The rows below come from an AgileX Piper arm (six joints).
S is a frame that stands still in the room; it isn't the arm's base.
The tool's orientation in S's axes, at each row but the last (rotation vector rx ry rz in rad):
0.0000 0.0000 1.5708
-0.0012 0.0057 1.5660
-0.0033 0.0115 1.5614
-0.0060 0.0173 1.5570
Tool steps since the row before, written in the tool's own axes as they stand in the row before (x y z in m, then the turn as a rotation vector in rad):
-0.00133 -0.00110 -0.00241 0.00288 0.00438 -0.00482
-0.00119 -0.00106 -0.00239 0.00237 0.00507 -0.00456
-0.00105 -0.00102 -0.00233 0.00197 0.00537 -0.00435
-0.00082 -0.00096 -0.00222 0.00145 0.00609 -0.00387
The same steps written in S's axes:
0.00110 -0.00133 -0.00241 -0.00438 0.00288 -0.00482
0.00105 -0.00121 -0.00239 -0.00507 0.00237 -0.00456
0.00100 -0.00108 -0.00233 -0.00537 0.00198 -0.00434
0.00093 -0.00087 -0.00221 -0.00610 0.00148 -0.00385

